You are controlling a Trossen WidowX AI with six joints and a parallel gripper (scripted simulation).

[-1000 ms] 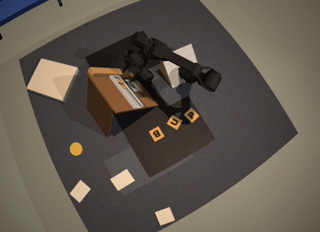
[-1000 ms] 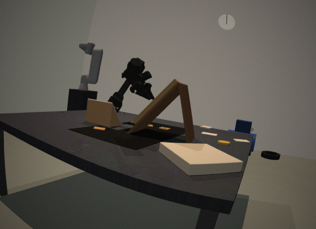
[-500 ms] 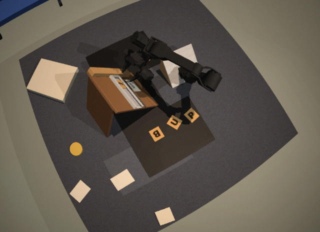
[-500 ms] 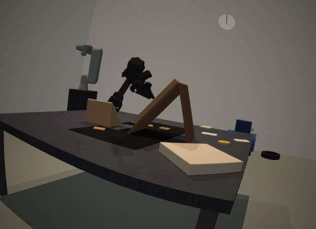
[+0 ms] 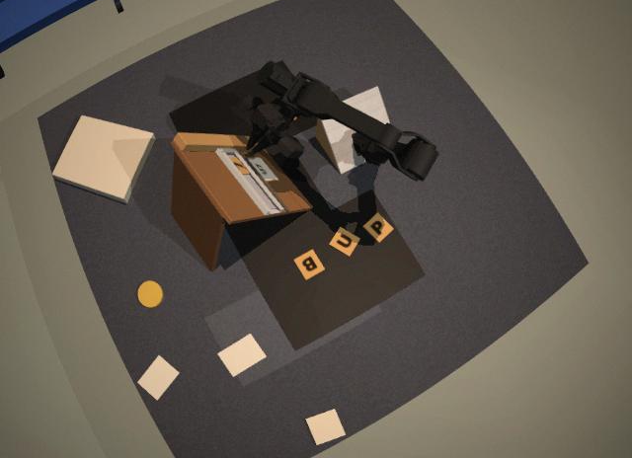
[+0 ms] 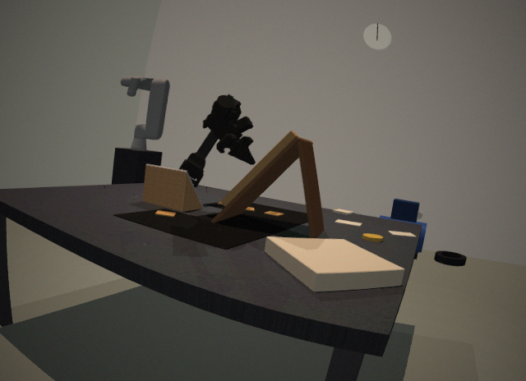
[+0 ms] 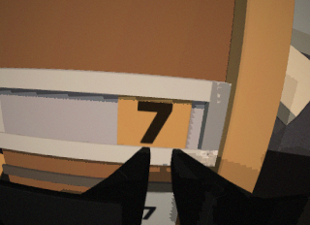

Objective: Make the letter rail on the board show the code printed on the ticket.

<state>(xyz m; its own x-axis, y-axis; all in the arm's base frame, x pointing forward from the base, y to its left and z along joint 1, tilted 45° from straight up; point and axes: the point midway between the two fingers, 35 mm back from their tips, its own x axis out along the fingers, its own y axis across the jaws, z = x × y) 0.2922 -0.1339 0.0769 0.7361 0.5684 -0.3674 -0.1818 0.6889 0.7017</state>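
Now: gripper tip 40 mm short of the letter tile, 20 mm above it and 10 mm to the right of it. The rest, counted from my gripper tip: white ticket (110 mm below, 20 mm behind); then dark mat (180 mm below, 110 mm behind, 40 mm to the left); then yellow disc (380 mm ahead, 180 mm below, 150 mm to the left).
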